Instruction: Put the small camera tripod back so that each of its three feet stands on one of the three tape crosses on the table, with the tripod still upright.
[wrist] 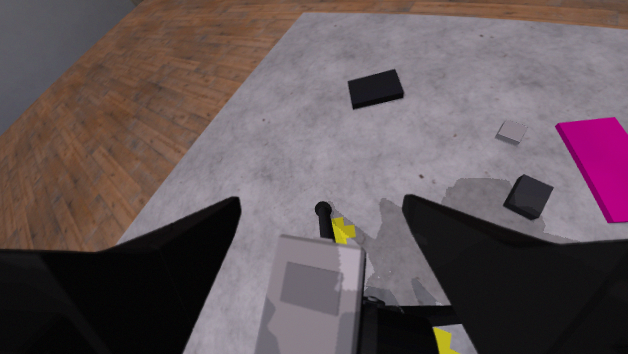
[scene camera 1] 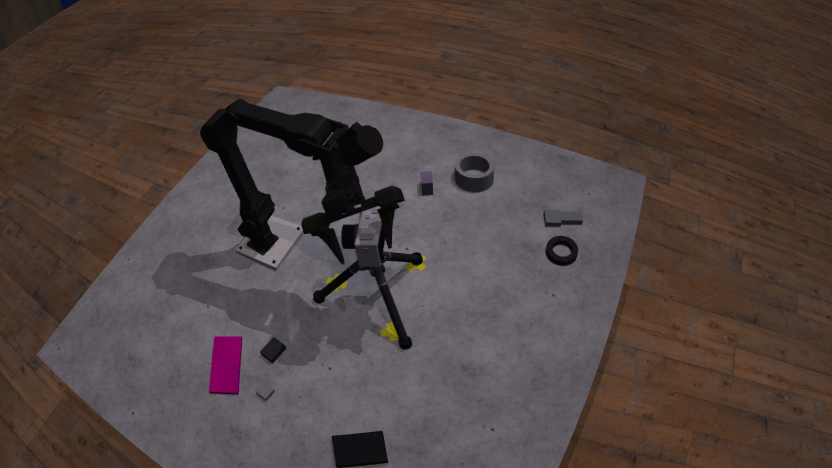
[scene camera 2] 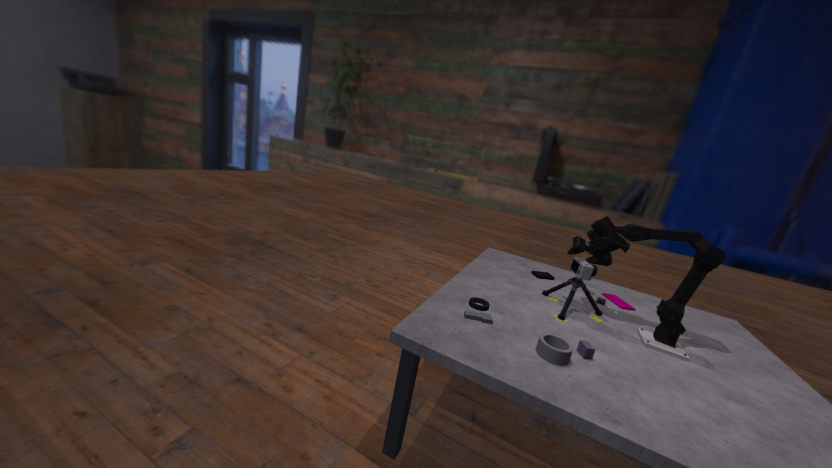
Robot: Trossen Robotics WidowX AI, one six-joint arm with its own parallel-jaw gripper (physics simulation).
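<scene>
The small tripod stands upright, bearing a grey camera with a black lens. In scene camera 1, its left foot is off the left yellow cross, its front foot is just off the front cross, and its right foot overlaps the upper part of the right cross. My gripper is open, its fingers on both sides of the camera. Their exact height beside it is unclear.
On the table are a magenta slab, a dark block, a small grey block, a black slab, a purple block, a grey ring, a black ring and a grey stepped piece.
</scene>
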